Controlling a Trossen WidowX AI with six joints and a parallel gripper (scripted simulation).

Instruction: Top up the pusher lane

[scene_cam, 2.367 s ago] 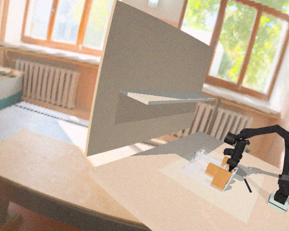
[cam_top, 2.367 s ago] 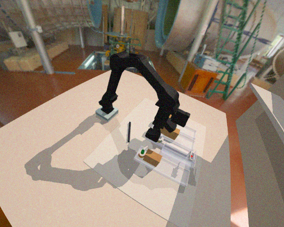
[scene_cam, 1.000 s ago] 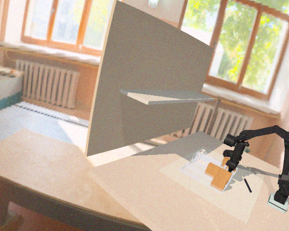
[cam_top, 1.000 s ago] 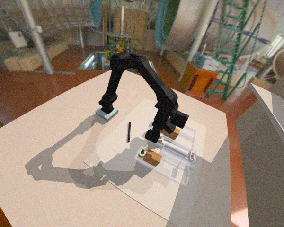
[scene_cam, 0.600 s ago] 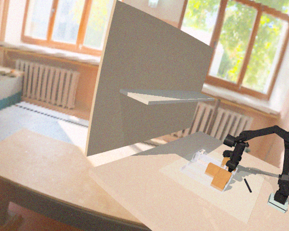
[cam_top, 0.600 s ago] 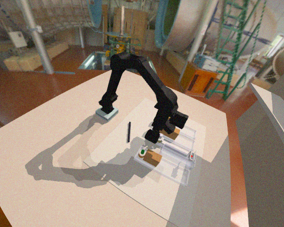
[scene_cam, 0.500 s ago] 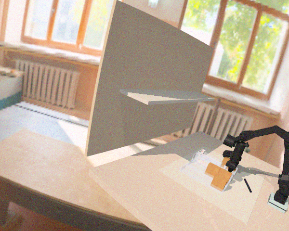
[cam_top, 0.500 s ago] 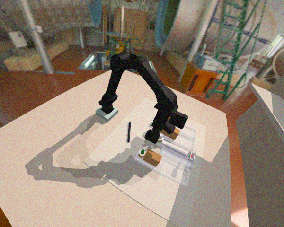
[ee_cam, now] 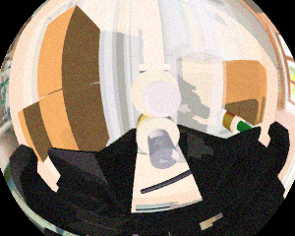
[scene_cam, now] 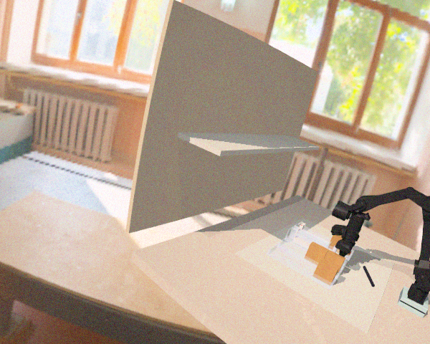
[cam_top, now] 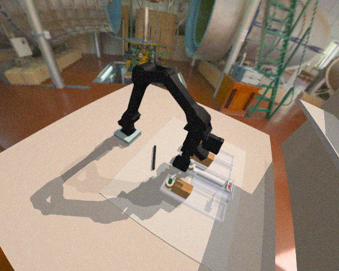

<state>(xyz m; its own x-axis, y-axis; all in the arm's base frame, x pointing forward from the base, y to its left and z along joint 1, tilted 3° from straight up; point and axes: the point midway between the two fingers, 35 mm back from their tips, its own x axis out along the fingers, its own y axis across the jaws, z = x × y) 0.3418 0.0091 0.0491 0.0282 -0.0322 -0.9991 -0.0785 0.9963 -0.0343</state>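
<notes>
Right now the thin black stick is 140 mm behind my gripper tip, 40 mm to the right of it and 30 mm below it. Also, from my gripper tip: shelf: 500 mm ahead, 30 mm to the left, 330 mm above; then red mark: 220 mm ahead, 20 mm to the right, 40 mm above.
</notes>
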